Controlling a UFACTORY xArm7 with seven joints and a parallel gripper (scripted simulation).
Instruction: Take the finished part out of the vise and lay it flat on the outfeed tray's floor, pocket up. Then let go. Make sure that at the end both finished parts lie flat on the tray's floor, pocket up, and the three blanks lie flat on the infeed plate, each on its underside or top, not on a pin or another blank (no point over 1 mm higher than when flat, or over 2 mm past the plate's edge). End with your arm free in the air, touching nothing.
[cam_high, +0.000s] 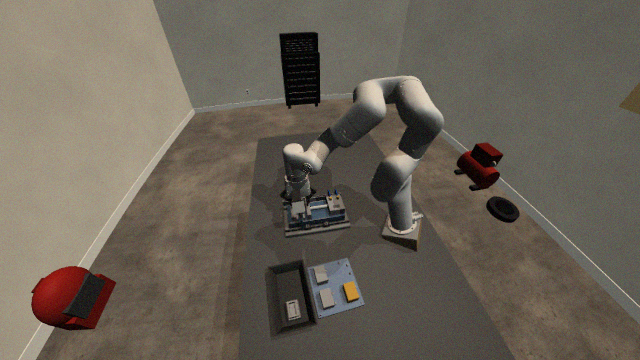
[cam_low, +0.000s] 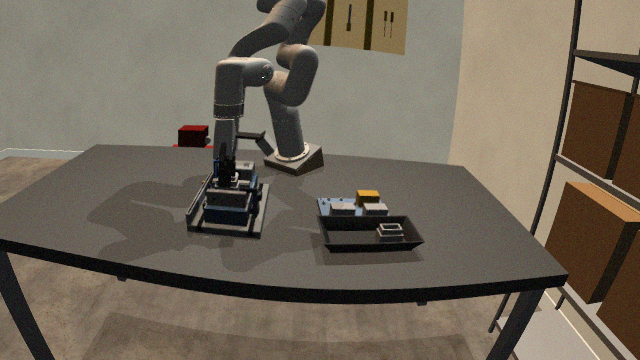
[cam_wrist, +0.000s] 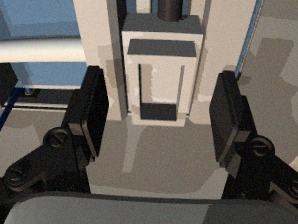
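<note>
The blue vise is 8 cm below my hand and 7 cm behind it. The rest, counted from my hand: blue plate 33 cm to the left, 12 cm below, 11 cm behind; then orange block 37 cm to the left, 16 cm behind, 10 cm below.
</note>
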